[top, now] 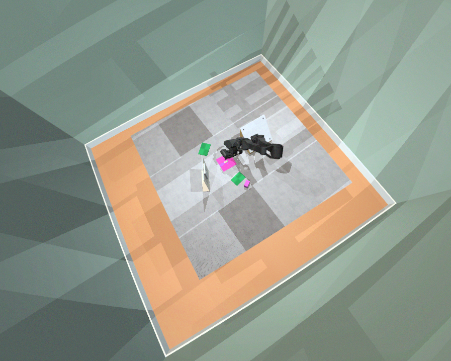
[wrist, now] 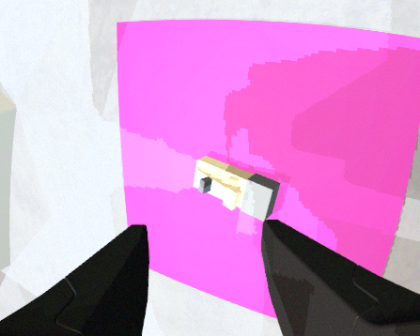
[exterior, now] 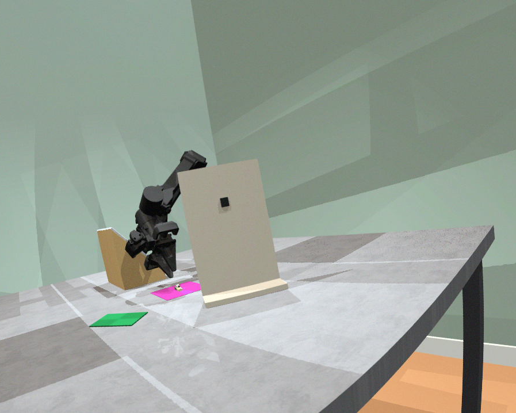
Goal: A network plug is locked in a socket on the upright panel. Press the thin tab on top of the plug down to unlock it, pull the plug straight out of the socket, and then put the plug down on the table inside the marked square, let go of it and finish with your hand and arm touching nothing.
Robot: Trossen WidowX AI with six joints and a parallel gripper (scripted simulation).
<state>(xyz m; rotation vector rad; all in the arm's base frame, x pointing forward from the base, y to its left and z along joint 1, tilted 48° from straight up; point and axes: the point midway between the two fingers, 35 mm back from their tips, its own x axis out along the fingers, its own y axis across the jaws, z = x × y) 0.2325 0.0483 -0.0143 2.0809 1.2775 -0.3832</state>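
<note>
Right now my gripper tip is 3 cm above the tan network plug and 1 cm short of it. Also, from my gripper tip: magenta square 4 cm below, 1 cm ahead; beige panel 20 cm ahead, 8 cm above, 7 cm to the left.
</note>
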